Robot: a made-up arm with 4 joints.
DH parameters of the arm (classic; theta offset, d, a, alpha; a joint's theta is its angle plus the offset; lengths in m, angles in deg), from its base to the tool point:
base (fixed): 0 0.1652 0 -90
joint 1: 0 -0.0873 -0.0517 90
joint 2: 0 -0.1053 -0.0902 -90
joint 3: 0 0.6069 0.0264 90
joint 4: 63.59 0 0.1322 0
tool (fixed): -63.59 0.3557 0 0
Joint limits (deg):
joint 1: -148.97..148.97
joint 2: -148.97..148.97
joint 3: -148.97..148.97
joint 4: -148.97..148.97
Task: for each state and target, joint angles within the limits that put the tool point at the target. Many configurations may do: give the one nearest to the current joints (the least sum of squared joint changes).
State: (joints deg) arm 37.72 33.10 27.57 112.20
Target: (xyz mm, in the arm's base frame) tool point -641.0 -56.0 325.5
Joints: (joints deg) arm -9.32 76.91 13.69 143.09
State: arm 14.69 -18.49 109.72 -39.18
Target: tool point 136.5 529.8 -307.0
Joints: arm 16.08 -16.07 123.58 -30.11
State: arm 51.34 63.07 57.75 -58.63
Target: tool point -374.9 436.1 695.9
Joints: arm 78.00 65.34 97.77 -9.50
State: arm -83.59 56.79 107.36 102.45
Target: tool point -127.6 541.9 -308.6
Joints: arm -56.98 54.25 107.30 68.81
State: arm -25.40 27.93 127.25 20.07
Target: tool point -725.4 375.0 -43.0
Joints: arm 16.52 59.78 139.78 18.40
